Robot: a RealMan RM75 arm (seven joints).
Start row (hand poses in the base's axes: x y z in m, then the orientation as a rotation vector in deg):
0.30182, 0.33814, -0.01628, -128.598, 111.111, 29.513
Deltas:
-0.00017, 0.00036, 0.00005, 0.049, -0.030, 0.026
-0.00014, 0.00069, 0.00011, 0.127, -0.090, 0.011
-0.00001, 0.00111, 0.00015, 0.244, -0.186, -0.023
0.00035, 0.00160, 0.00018, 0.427, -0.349, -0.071
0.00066, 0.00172, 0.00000, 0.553, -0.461, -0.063
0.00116, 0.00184, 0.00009, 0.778, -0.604, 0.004
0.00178, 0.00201, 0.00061, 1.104, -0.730, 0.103
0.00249, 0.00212, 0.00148, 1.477, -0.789, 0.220
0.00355, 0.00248, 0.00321, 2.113, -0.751, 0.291
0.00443, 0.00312, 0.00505, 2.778, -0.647, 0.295
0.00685, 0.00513, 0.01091, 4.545, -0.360, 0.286
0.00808, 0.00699, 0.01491, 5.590, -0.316, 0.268
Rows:
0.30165, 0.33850, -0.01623, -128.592, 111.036, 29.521
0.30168, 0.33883, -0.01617, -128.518, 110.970, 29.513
0.30181, 0.33925, -0.01613, -128.394, 110.878, 29.491
0.30217, 0.33974, -0.01610, -128.204, 110.724, 29.443
0.30248, 0.33986, -0.01628, -128.117, 110.576, 29.415
0.30298, 0.33998, -0.01619, -128.029, 110.285, 29.440
0.30360, 0.34015, -0.01567, -127.917, 109.900, 29.576
0.30431, 0.34026, -0.01480, -127.808, 109.497, 29.834
0.30537, 0.34062, -0.01307, -127.506, 109.004, 30.424
0.30625, 0.34126, -0.01123, -127.124, 108.589, 31.106
0.30867, 0.34327, -0.00537, -126.079, 107.502, 32.909
0.30990, 0.34513, -0.00137, -125.421, 106.812, 33.809

